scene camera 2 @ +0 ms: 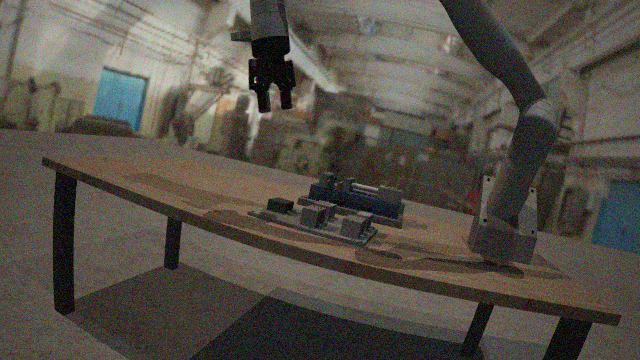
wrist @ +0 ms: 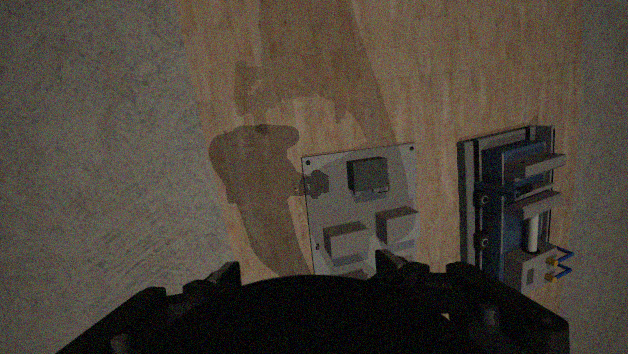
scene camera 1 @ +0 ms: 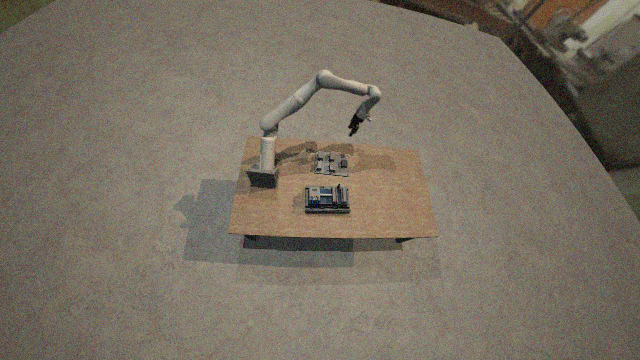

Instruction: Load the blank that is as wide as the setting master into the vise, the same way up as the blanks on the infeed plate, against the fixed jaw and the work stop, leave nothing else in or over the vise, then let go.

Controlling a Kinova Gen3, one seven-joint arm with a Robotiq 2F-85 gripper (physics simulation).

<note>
The gripper (scene camera 2: 276, 110) is open, holding nothing.
The gripper also shows in the wrist view (wrist: 308, 271).
</note>
